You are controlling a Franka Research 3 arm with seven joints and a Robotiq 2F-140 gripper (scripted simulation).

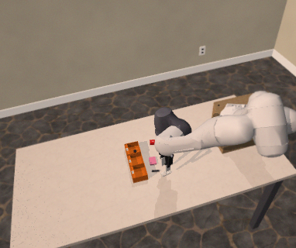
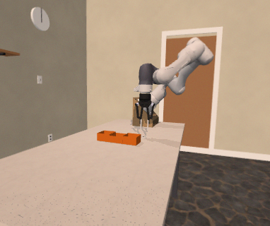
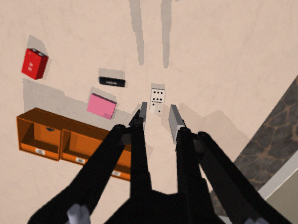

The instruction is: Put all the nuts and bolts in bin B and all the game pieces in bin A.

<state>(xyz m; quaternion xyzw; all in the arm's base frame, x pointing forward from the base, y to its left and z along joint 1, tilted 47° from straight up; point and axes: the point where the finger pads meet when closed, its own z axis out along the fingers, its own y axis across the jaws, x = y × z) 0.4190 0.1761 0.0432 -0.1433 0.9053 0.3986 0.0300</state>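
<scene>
The white card is 8 cm below my hand. Round my hand: pink square (10 cm to the right, 8 cm below, 5 cm ahead); orange bin (15 cm ahead, 11 cm to the right, 7 cm below); black bar (9 cm to the right, 8 cm below).
</scene>
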